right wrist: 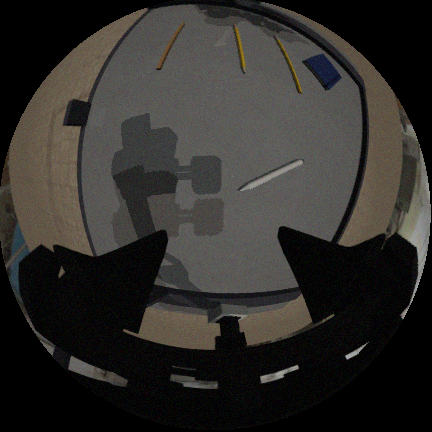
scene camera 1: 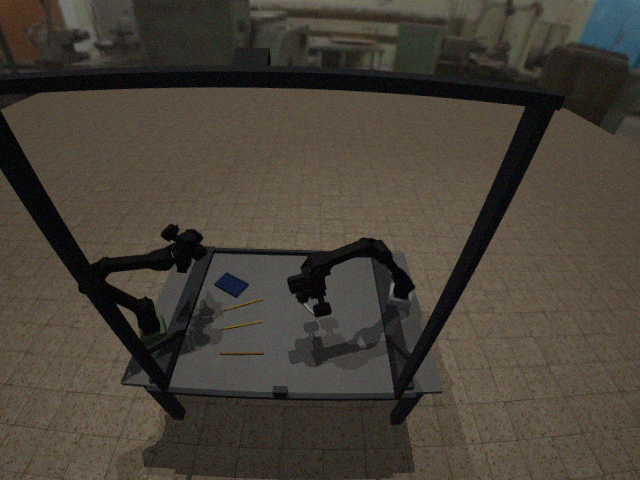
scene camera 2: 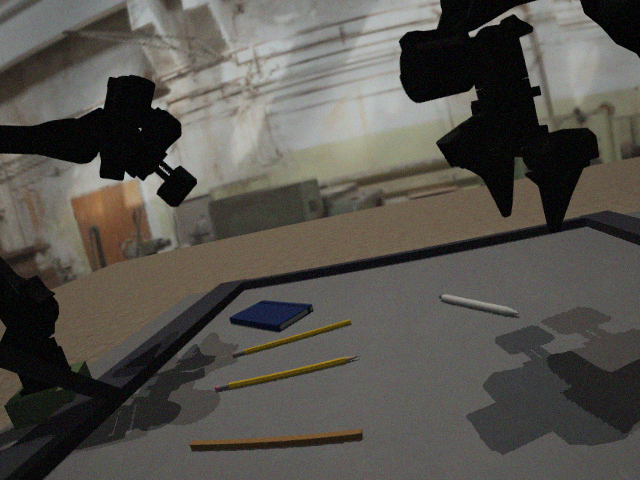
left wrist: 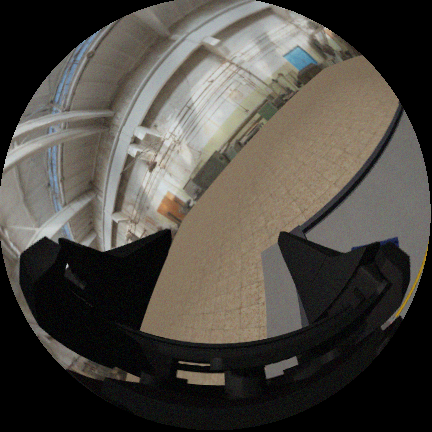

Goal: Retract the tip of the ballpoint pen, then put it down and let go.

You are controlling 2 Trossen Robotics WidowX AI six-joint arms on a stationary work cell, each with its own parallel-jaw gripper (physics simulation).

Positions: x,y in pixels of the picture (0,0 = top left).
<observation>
My left gripper [scene camera 2: 161,166] is open, holding nothing. A blue notebook [scene camera 2: 270,315] sits on the table.
</observation>
